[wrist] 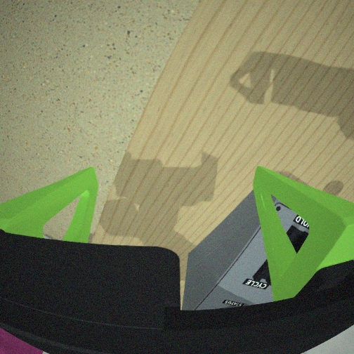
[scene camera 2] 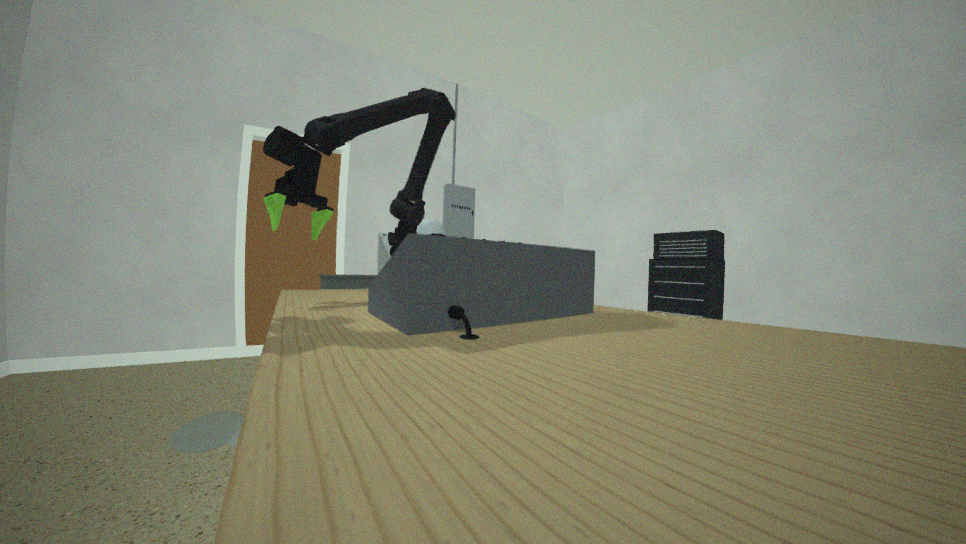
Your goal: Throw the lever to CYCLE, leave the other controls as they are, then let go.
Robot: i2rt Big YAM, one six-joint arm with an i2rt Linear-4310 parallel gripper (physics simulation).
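Frame: origin at the arm's base, x down, y back, z left, level; metres.
Seen in the pictures: gripper, fingertip midpoint: [scene camera 2: 295,235].
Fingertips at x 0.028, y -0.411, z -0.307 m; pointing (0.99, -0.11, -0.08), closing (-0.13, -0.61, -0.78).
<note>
A point is followed by its place in that frame.
A grey console [scene camera 2: 500,280] {z 0.096, x 0.115, y -0.643 m} [wrist: 215,265] stands on the wooden table. In the wrist view part of its sloped face shows, with a CYCLE label [wrist: 256,284], a HOLD label [wrist: 302,221] and dark slots between them, partly covered by the right green fingertip. The lever itself cannot be made out in either view. My gripper [scene camera 2: 295,236] {z -0.307, x 0.028, y -0.411 m} [wrist: 175,175] is wide open, with nothing between its green fingers. It hangs in the air above the table's edge, off the console's front side and higher than the console.
A small black gooseneck object [scene camera 2: 466,324] {z 0.003, x 0.182, y -0.711 m} stands on the wooden table [scene camera 2: 540,432] {z -0.047, x 0.202, y -0.996 m} [wrist: 200,100] beside the console. A STATUS label [wrist: 233,303] is on the console face. A black drawer cabinet [scene camera 2: 686,287], a grey wall cabinet [scene camera 2: 459,219] and a brown door [scene camera 2: 290,256] are farther back.
</note>
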